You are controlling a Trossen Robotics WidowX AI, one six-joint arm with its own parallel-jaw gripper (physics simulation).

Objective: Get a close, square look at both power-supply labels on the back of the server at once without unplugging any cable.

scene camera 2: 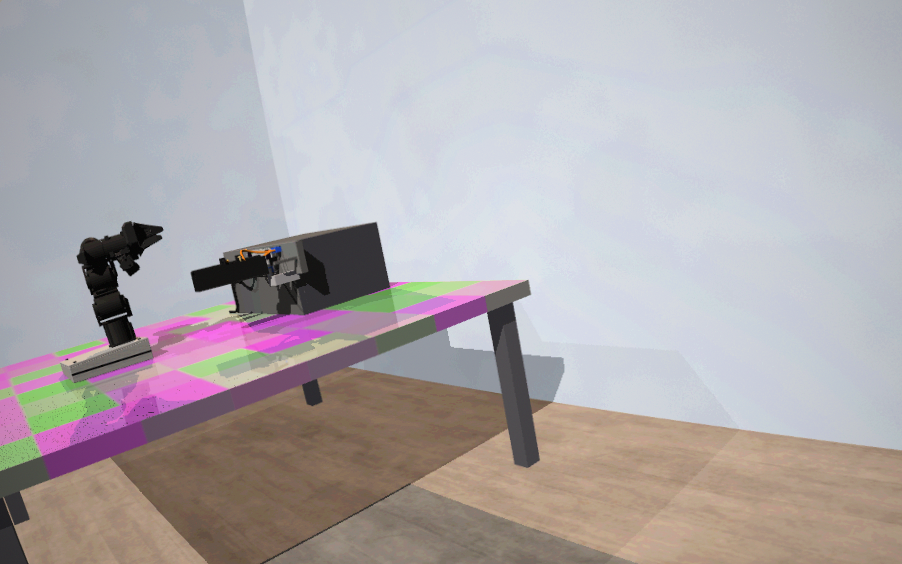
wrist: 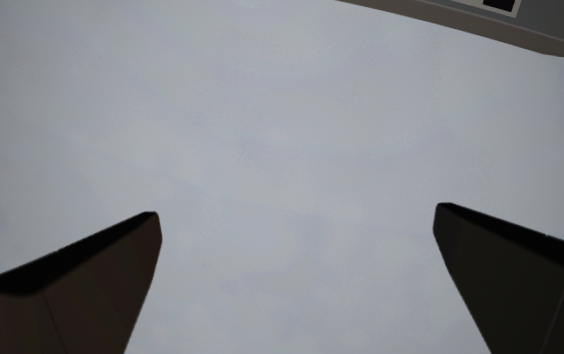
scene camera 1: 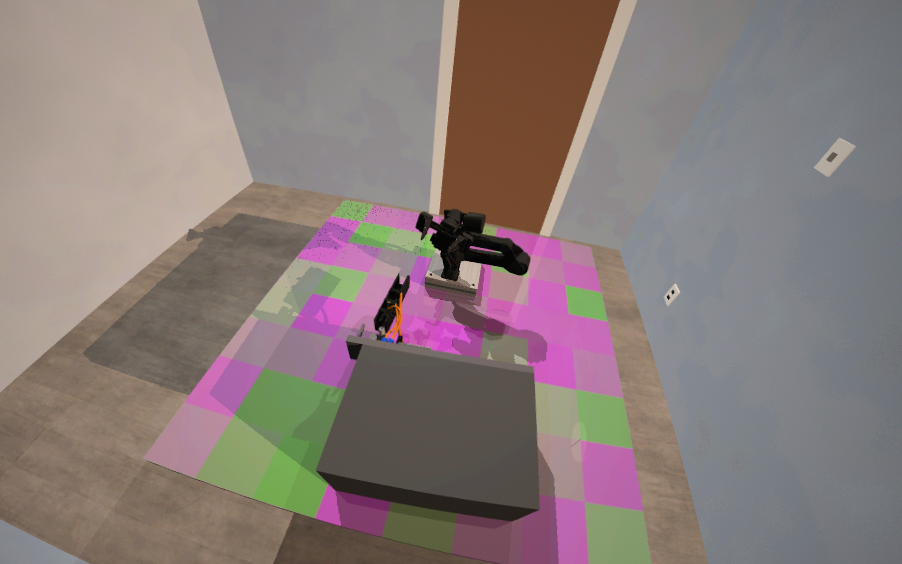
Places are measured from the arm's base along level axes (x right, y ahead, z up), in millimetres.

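Pixels of known places: gripper, fingertip midpoint: point(scene camera 2: 162, 232) point(wrist: 298, 222) point(scene camera 1: 434, 245); arm's base at its link origin: point(scene camera 2: 122, 343) point(scene camera 1: 450, 274).
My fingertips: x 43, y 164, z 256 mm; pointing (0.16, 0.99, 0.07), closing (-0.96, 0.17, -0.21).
Note:
For each thing: its top centre in the pictures, then the offset to it from my fingertips. "pt": a spot on its surface instead.
- black bar-like part at a spot on its surface: point(scene camera 2: 222, 274) pt dz -138, dx +107, dy +100 mm
- white-bordered patch at a spot on its surface: point(wrist: 499, 5) pt dz -111, dx -140, dy +284 mm
The server point(scene camera 1: 436, 425) point(scene camera 2: 345, 266) is a big dark grey box on the table. A black bar-like part point(scene camera 1: 388, 307) point(scene camera 2: 222, 274) sticks out from its back towards the arm, with orange cables point(scene camera 1: 397, 320) point(scene camera 2: 256, 252) beside it. My gripper point(scene camera 2: 160, 234) point(wrist: 298, 222) is open and empty. It is raised above the table, apart from the server, pointing towards the server's side of the room. The fingertips are hard to make out in scene camera 1. In the wrist view, a grey panel with a brown edge point(wrist: 480, 36) cuts the top right corner, with part of a white-bordered patch point(wrist: 499, 5). No power-supply label is readable.
The robot arm point(scene camera 1: 451, 256) point(scene camera 2: 109, 295) stands on a pale base point(scene camera 1: 451, 287) point(scene camera 2: 109, 361). The table point(scene camera 1: 601, 419) point(scene camera 2: 405, 335) has a pink and green checked top. The wrist view shows pale wall point(wrist: 300, 125) between and beyond the fingers.

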